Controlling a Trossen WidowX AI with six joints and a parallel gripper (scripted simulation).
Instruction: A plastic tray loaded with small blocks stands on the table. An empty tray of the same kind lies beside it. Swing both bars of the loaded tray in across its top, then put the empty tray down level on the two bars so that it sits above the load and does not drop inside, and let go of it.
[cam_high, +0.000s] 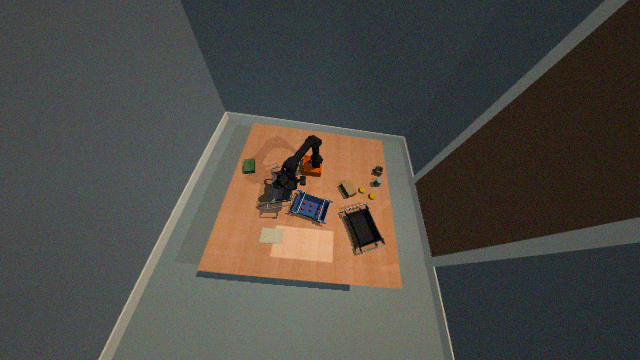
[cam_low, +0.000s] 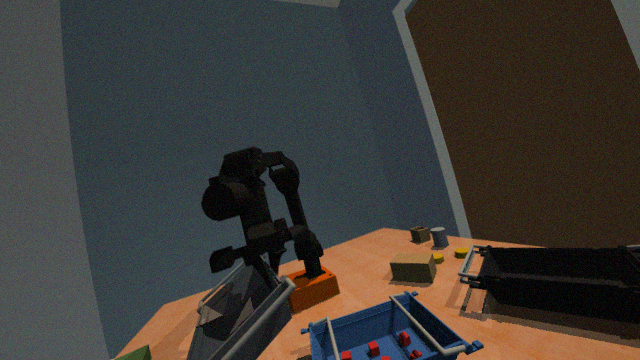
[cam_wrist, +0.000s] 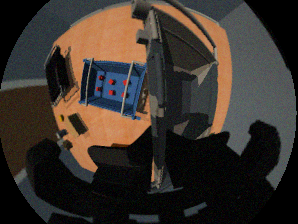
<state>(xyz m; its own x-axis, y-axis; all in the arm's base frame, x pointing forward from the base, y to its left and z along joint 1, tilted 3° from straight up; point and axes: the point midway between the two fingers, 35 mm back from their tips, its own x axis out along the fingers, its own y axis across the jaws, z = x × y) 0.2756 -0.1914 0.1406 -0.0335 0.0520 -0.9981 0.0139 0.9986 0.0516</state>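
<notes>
Now: the grey tray 70 mm to the right of my gripper tip. The rest, counted from my gripper tip: green block: 360 mm to the right, 270 mm behind, 160 mm below; then pale pad: 290 mm ahead, 180 mm below, 130 mm to the right; then grey cylinder: 720 mm to the left, 150 mm below, 130 mm behind.
</notes>
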